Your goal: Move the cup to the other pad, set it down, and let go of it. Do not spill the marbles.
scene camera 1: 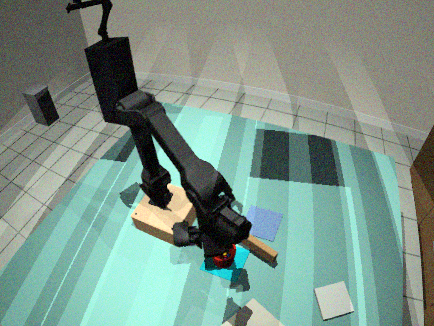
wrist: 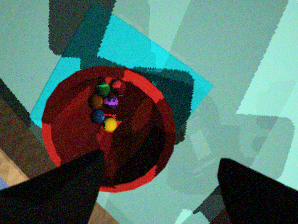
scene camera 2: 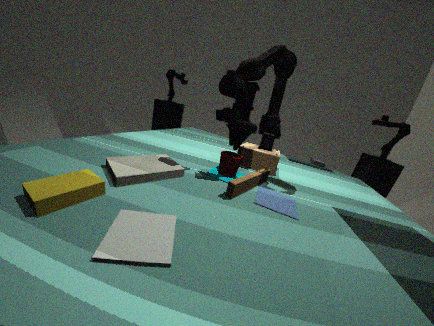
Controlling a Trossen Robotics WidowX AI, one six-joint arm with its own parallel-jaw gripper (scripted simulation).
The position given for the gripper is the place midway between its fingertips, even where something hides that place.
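Note:
The gripper (scene camera 1: pixel 212 246), also visible as the gripper (wrist: pixel 162 163) and the gripper (scene camera 2: pixel 232 147), is open and holds nothing. A yellow block (scene camera 2: pixel 47 195) is present; in scene camera 1 the block is out of frame, and in the wrist view the block is out of frame too. Scene camera 2 shows a slab (scene camera 2: pixel 125 170) and a flat white tile (scene camera 2: pixel 140 238). A lilac pad (scene camera 1: pixel 265 222) appears, visible too as the lilac pad (scene camera 2: pixel 275 201). A cyan pad (scene camera 1: pixel 231 273) appears likewise, visible again as the cyan pad (wrist: pixel 100 40).

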